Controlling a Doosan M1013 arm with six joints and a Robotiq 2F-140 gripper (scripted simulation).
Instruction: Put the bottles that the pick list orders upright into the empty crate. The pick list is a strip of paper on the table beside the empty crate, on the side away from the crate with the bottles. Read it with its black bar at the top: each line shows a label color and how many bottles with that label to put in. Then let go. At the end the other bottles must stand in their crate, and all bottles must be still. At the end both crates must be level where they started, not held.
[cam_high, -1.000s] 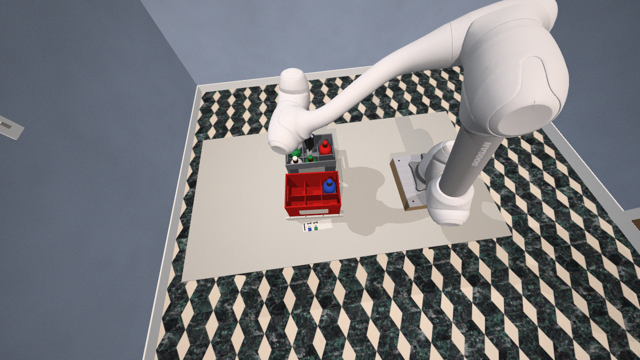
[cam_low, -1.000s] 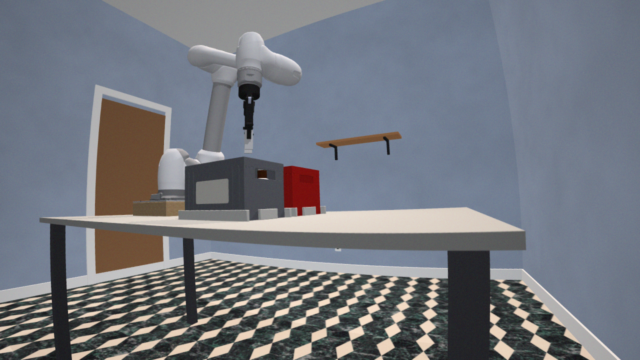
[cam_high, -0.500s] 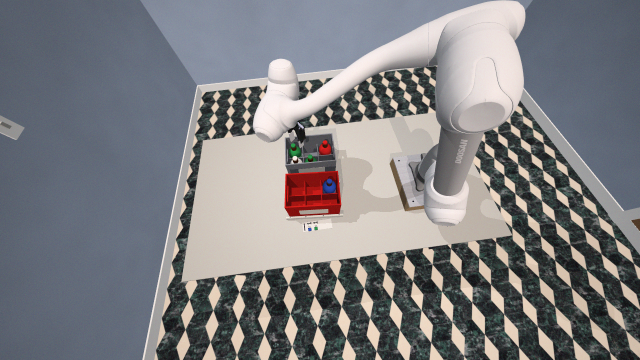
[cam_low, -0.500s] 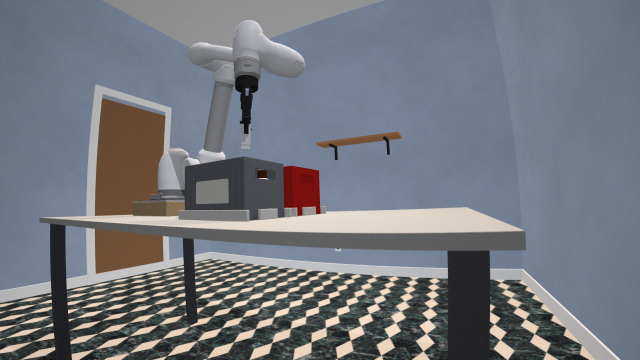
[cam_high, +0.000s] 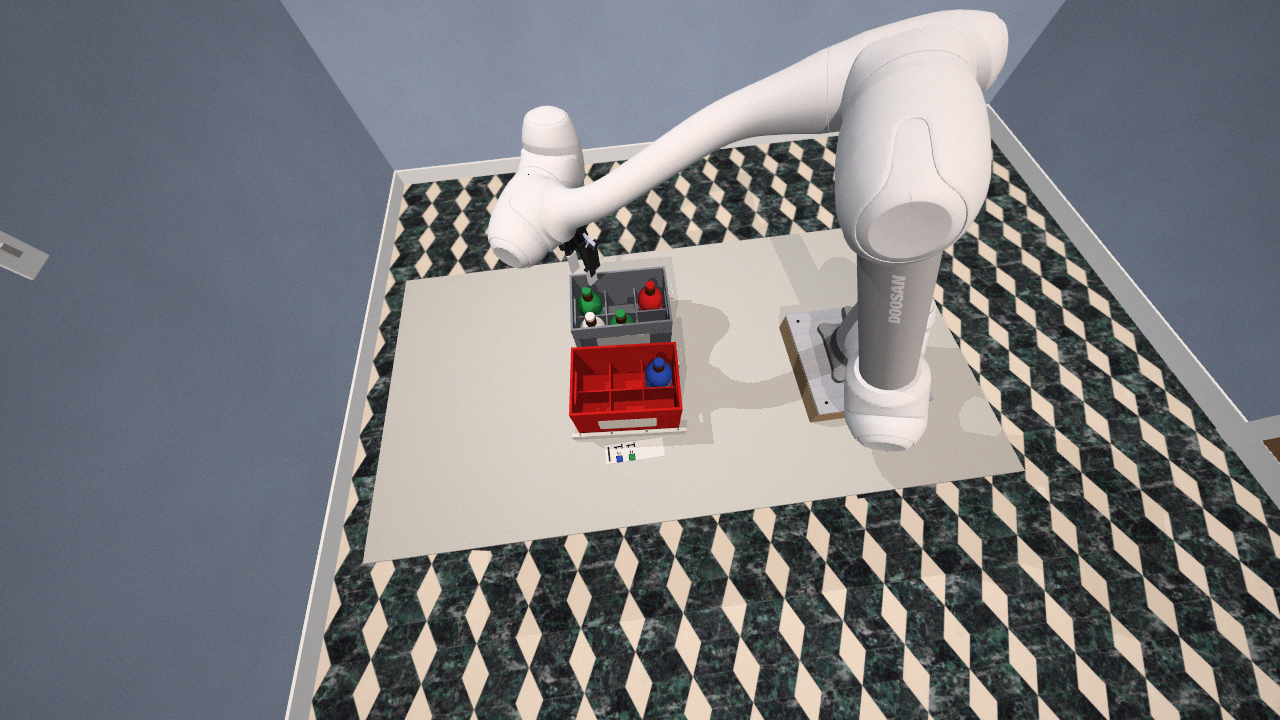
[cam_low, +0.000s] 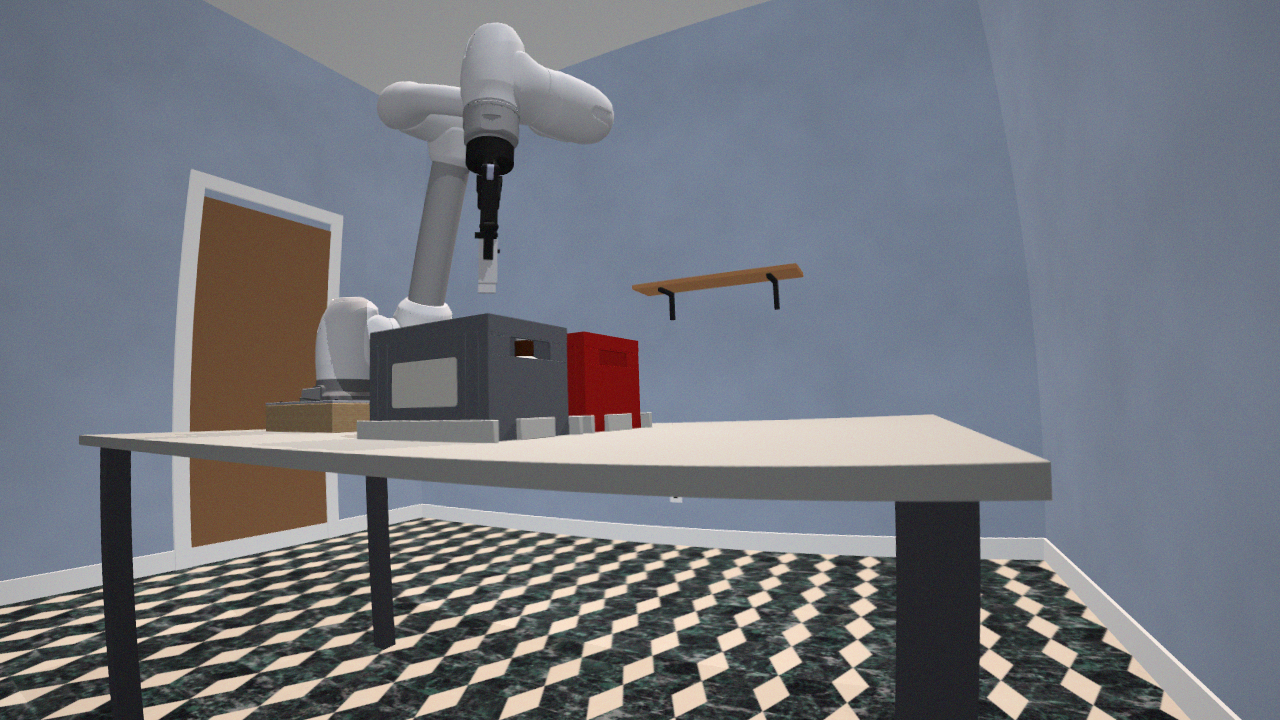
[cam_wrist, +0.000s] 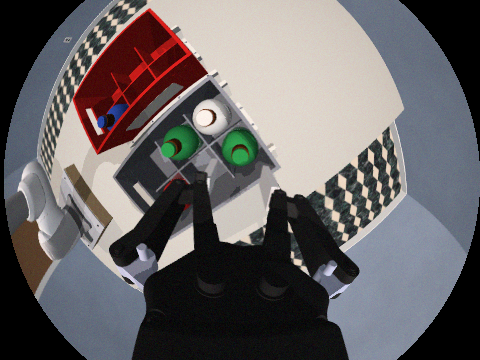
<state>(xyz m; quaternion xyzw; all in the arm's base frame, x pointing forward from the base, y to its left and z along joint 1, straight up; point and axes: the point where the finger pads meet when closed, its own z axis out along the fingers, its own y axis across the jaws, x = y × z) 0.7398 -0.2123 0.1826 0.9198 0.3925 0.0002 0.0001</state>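
The green-label bottle is 170 mm below my hand. The rest, counted from my hand: white-label bottle (170 mm below, 90 mm to the left); red-label bottle (180 mm behind, 170 mm below); grey crate (170 mm below, 90 mm behind, 40 mm to the left).
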